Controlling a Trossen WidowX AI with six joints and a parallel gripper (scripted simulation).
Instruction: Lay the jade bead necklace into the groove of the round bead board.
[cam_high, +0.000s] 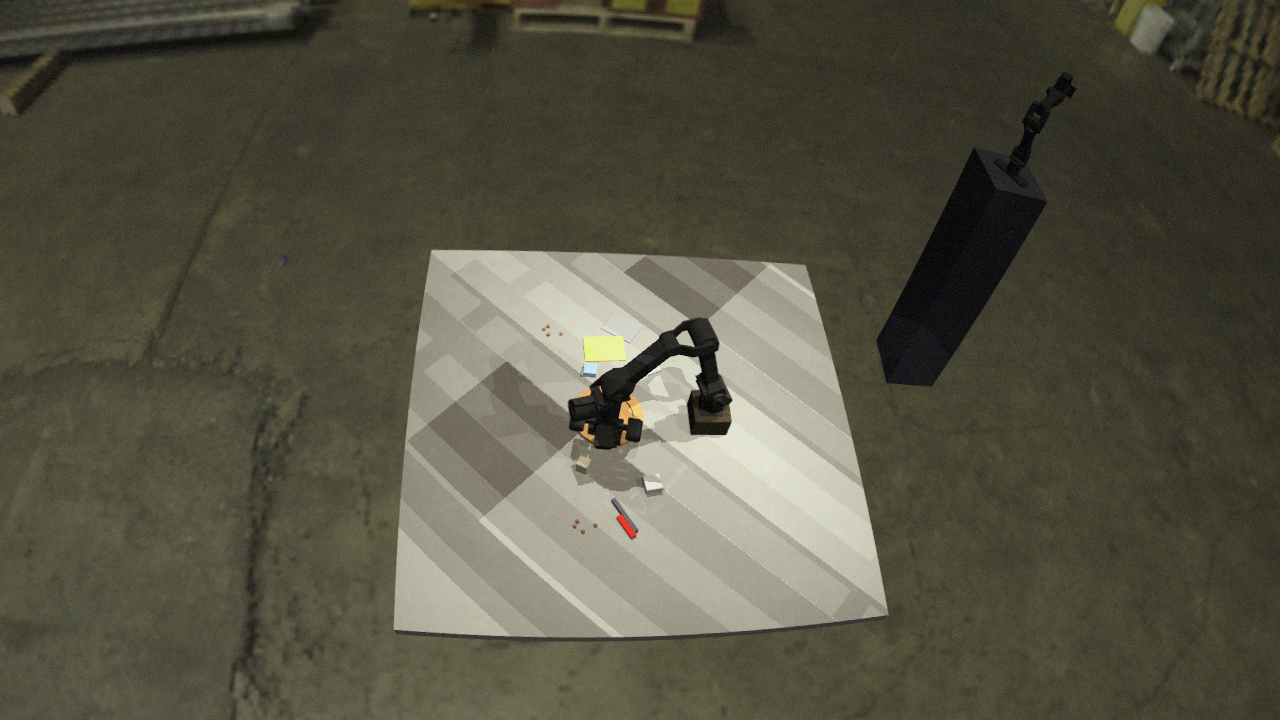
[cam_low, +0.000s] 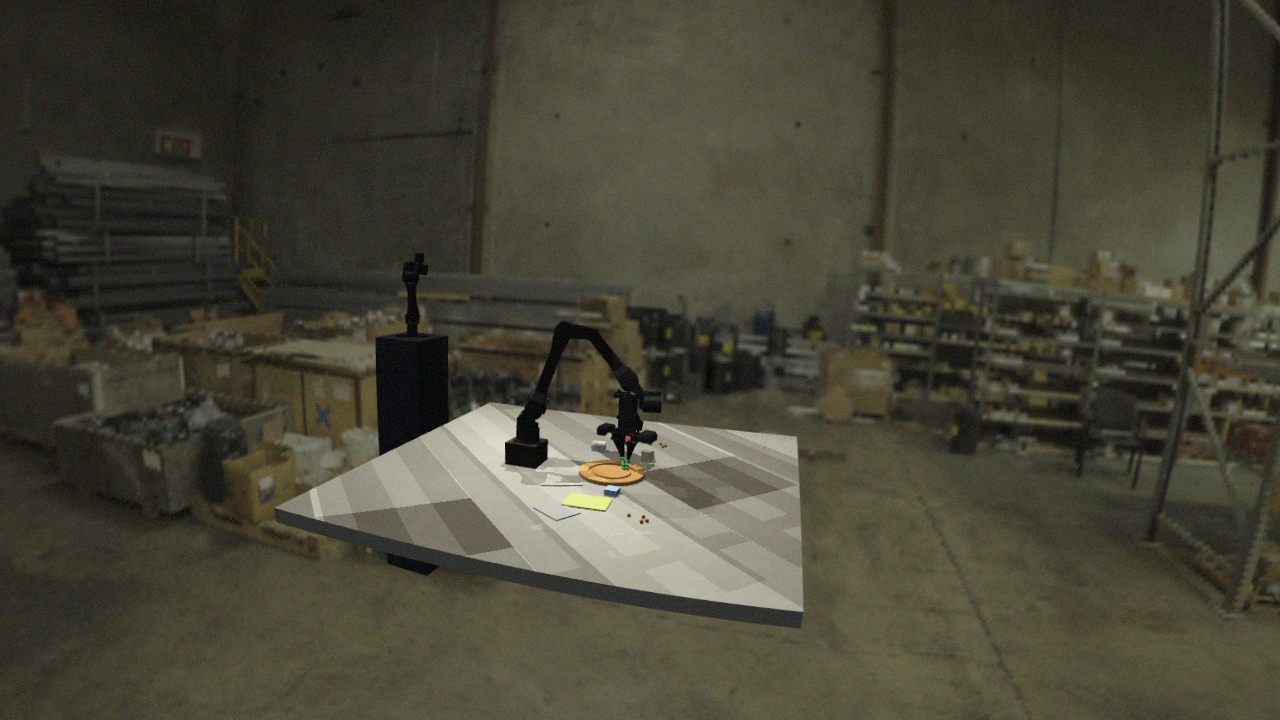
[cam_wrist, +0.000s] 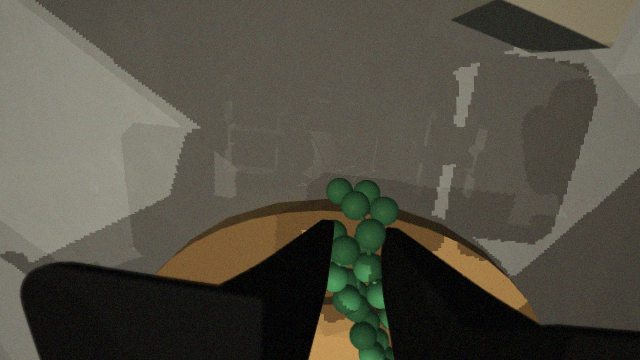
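Right now my gripper tip is 80 mm to the right of the cream cube and 50 mm short of it. From my gripper tip the other things lie so: red-handled tool: 230 mm to the left, 60 mm behind, 20 mm below; then white strip: 250 mm to the right, 110 mm behind, 20 mm below; then blue block: 250 mm to the right, 40 mm ahead, 10 mm below.
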